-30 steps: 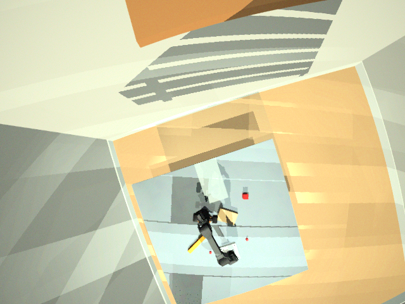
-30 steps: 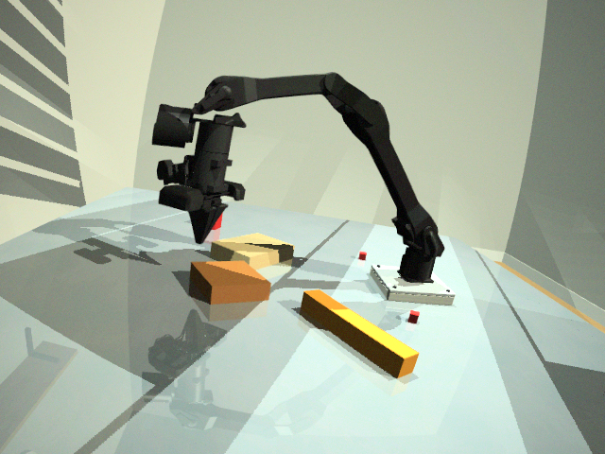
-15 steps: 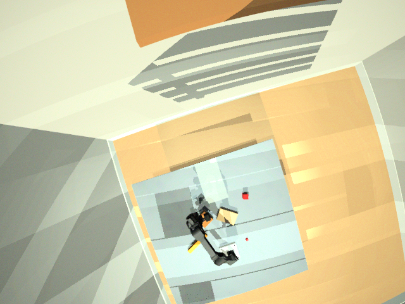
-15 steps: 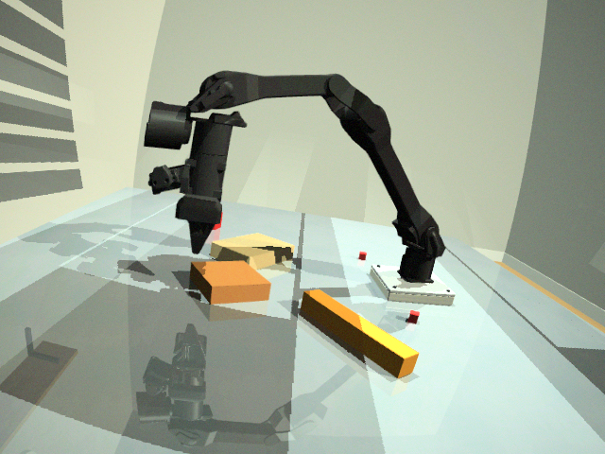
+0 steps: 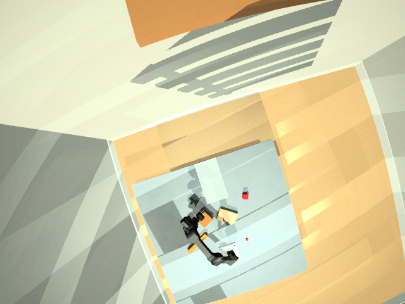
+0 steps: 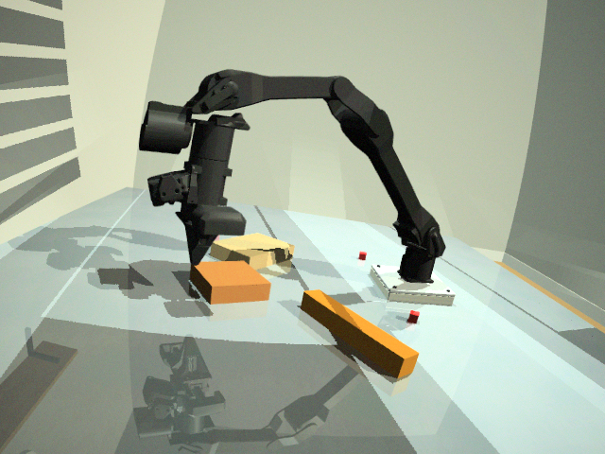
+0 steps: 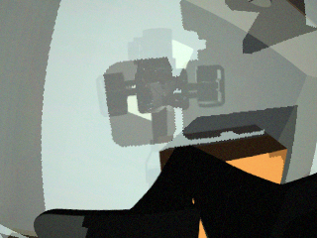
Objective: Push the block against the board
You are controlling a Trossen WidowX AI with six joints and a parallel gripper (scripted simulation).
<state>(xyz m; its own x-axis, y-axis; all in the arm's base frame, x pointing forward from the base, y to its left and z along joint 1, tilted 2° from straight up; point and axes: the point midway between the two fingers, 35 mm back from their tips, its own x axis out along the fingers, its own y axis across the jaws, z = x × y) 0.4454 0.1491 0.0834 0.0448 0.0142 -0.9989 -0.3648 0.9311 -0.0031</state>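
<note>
Now: the orange square block 70 mm to the right of my gripper tip, 60 mm behind it and 50 mm below it. The rest, counted from my gripper tip: flat pale block (250 mm to the right, 110 mm behind, 50 mm below); then red cube (460 mm to the right, 40 mm below, 20 mm behind); then long orange board (230 mm behind, 80 mm to the left, 50 mm below).
</note>
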